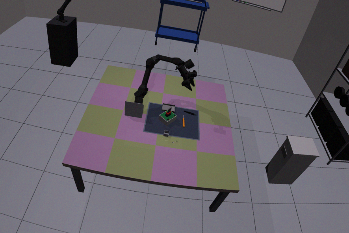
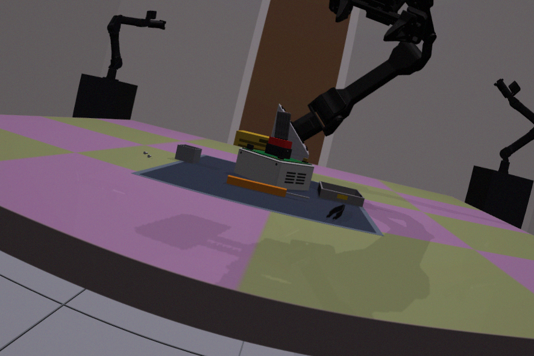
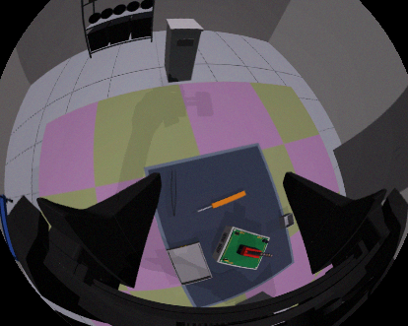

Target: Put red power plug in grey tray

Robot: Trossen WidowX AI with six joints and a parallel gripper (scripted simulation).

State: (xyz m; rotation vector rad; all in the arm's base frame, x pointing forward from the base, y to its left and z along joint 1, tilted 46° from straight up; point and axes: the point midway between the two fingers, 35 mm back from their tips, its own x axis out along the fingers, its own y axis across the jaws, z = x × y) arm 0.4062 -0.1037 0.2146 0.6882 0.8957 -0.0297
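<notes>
Right now my gripper tip is 16 cm past the red power plug, 10 cm to the left of it and 22 cm above it. The rest, counted from my gripper tip: dark mat 11 cm behind, 10 cm to the right, 30 cm below.
</notes>
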